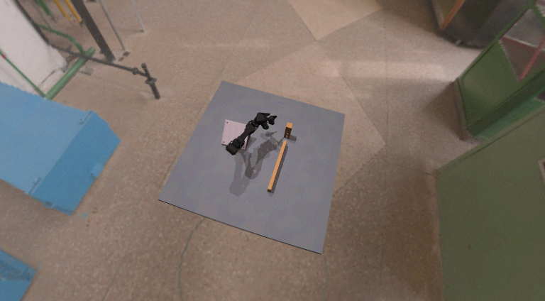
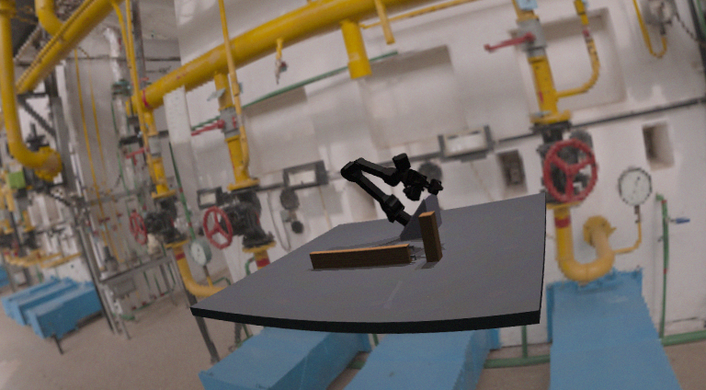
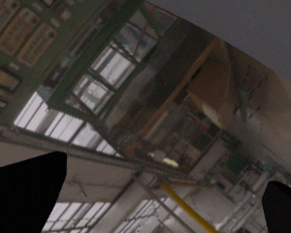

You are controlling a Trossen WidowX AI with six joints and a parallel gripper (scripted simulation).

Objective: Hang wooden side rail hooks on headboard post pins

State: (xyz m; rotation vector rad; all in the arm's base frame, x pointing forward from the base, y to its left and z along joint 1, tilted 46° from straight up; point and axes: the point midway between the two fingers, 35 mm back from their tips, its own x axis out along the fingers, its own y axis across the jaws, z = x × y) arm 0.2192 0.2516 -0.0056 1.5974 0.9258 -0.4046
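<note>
Now: the headboard post 16 cm below my gripper tip, 15 cm ahead of it and 2 cm to the right of it.
</note>
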